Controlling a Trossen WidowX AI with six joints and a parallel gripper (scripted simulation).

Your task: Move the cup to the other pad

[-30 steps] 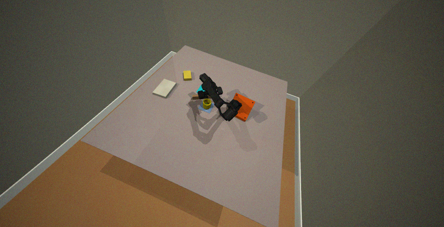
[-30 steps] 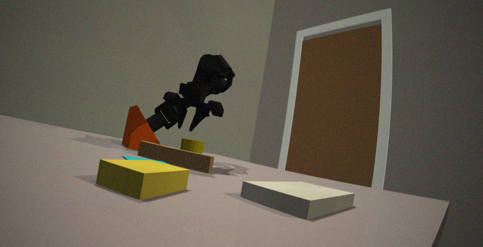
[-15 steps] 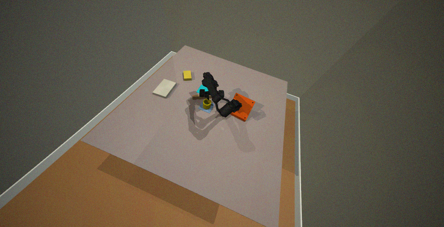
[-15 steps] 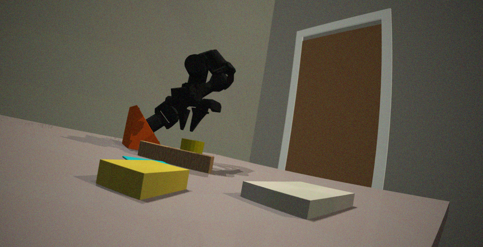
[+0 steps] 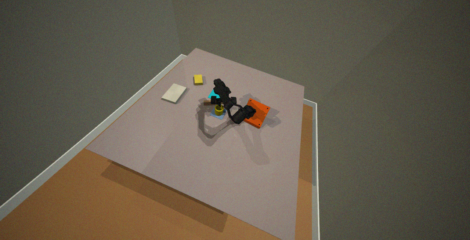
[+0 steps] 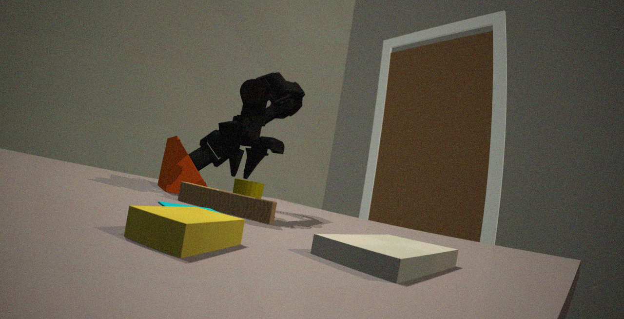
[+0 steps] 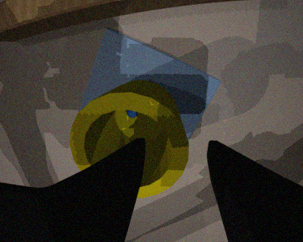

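My gripper tip is now 4 cm above the cup, 2 cm to the right of it and 2 cm short of it. Round my gripper tip: wooden block: 8 cm ahead, 6 cm to the right, 6 cm below; red marble: 6 cm below, 4 cm ahead, 1 cm to the left; light blue pad: 8 cm below, 2 cm to the left, 2 cm ahead.
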